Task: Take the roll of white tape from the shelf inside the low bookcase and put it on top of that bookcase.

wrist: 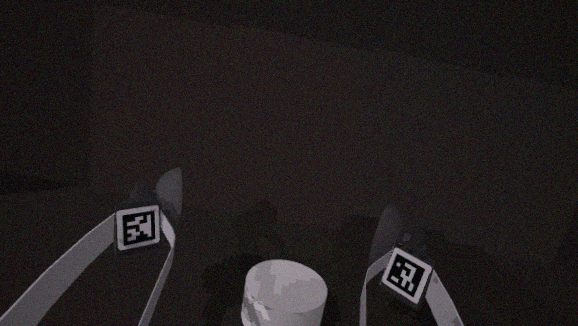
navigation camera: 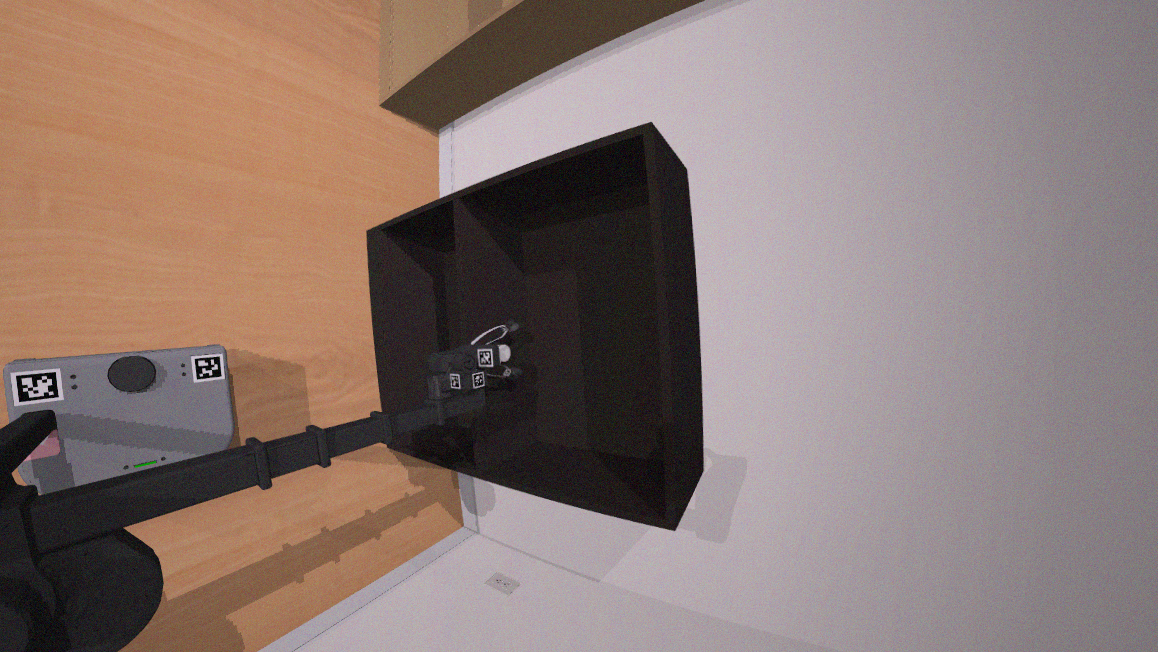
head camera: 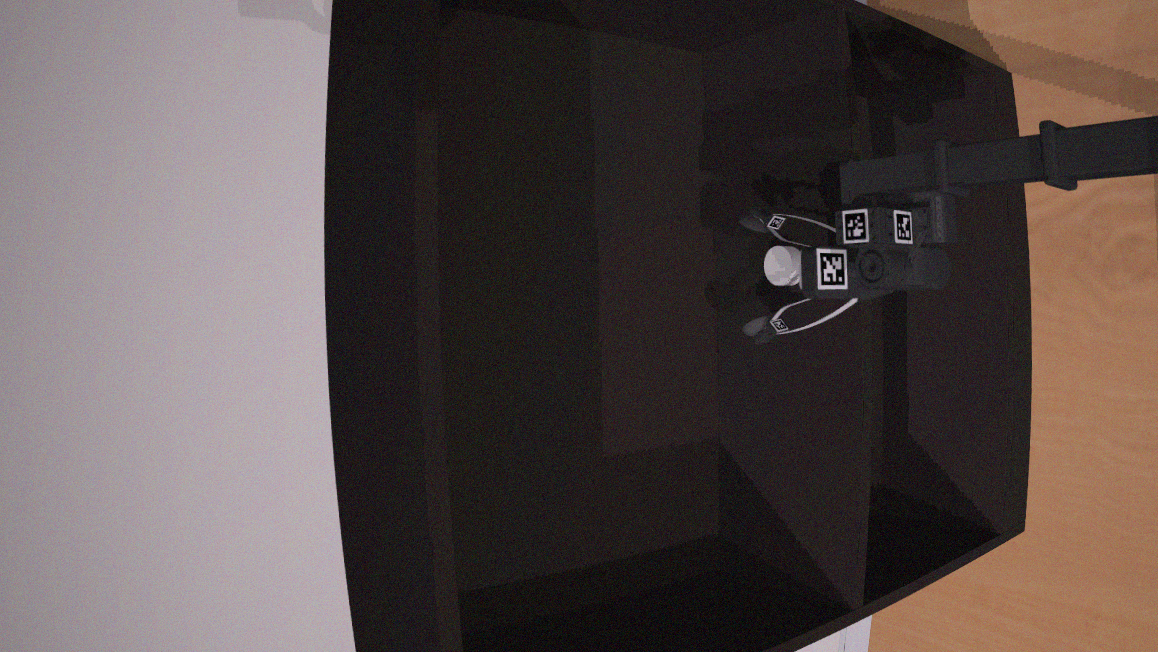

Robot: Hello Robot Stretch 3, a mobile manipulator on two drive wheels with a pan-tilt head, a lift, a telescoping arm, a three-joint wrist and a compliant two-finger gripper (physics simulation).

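Frame: origin at the robot's base, x back, y right, z up, level; centimetres.
Seen in the pictures: gripper, fingertip midpoint: (navigation camera: pixel 518 348) (head camera: pixel 746 275); robot's base, link origin: (navigation camera: pixel 133 371).
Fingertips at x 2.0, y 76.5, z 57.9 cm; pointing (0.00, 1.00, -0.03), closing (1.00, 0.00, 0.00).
Observation:
Offsets run from my fingertips to a thing's top centre. "pt": to the spot under its first point. Level surfaces: height alone.
The roll of white tape {dx +1.2, dy -1.9, dz -3.9 cm} (head camera: pixel 781 265) (navigation camera: pixel 504 353) (wrist: pixel 285 295) stands upright on the shelf {dz -6.3 cm} (head camera: pixel 794 437) inside the dark low bookcase {pt dx -4.2, dy -1.2, dz +48.1 cm} (head camera: pixel 368 323) (navigation camera: pixel 683 323). My gripper (head camera: pixel 756 273) (navigation camera: pixel 512 349) (wrist: pixel 280 209) is open inside the same compartment. Its two fingers stand wide on either side of the roll, with gaps to it. The fingertips reach past the roll towards the back panel, and the roll sits close in front of the gripper's body. The lower part of the roll is cut off in the wrist view.
The telescoping arm (head camera: pixel 1004 161) (navigation camera: pixel 202 469) reaches into the bookcase from its open front. The bookcase's top board is on the left in the head view. A beige cabinet (navigation camera: pixel 502 56) stands near one side, and a wall runs along the other. My base (navigation camera: pixel 178 413) is on the wooden floor.

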